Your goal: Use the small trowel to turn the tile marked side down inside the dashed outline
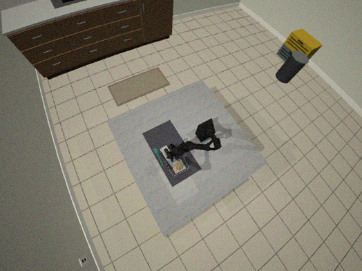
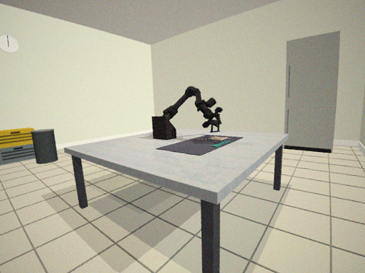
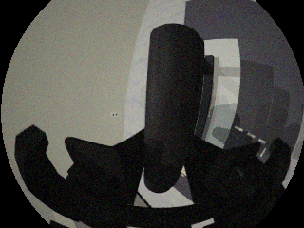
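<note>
Now: the teal strip 4 cm ahead of my gripper tip, 11 cm to the right of it and 11 cm below it. Round my gripper tip: tile: 5 cm behind, 10 cm to the left, 11 cm below; trowel: 3 cm behind, 1 cm below.
</note>
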